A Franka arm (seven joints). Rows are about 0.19 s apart.
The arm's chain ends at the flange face. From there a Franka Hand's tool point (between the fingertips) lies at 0.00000 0.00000 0.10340 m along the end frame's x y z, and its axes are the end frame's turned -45 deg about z.
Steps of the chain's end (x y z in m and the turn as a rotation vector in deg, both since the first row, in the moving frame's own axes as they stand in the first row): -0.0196 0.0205 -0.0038 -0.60 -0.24 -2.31; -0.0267 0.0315 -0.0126 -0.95 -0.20 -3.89; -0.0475 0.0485 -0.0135 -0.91 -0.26 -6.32
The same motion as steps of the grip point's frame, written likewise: -0.0294 0.0011 -0.0038 -0.25 -0.59 -2.31; -0.0426 0.0044 -0.0126 -0.53 -0.81 -3.89; -0.0693 0.0016 -0.0135 -0.46 -0.83 -6.32
